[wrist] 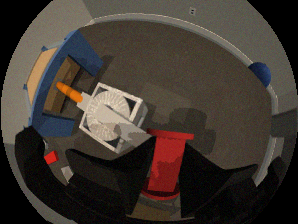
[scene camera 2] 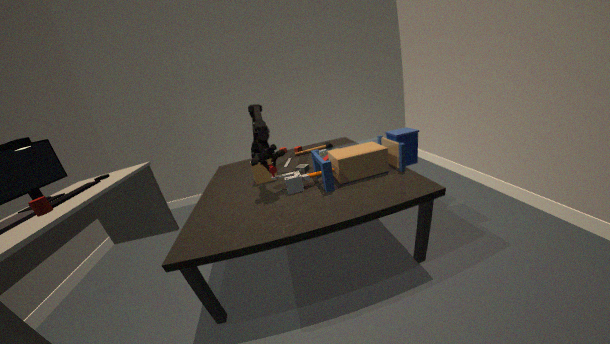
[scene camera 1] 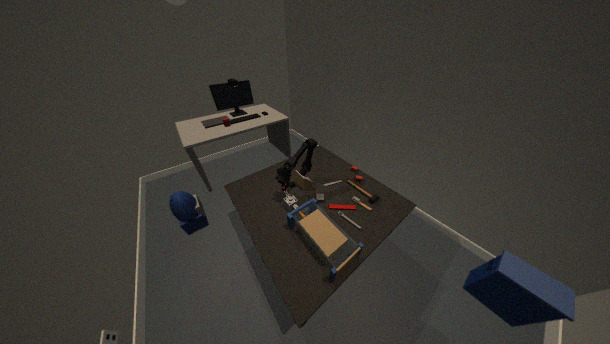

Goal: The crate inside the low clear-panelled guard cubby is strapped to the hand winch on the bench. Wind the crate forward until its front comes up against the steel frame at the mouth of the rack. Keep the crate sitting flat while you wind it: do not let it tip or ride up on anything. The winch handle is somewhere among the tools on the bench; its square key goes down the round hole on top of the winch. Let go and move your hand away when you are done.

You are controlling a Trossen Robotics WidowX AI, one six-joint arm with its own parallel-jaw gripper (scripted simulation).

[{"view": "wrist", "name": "my gripper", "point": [166, 142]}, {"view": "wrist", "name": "frame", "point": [75, 46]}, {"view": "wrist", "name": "rack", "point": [41, 62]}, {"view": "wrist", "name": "winch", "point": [119, 101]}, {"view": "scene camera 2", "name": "rack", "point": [349, 163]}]
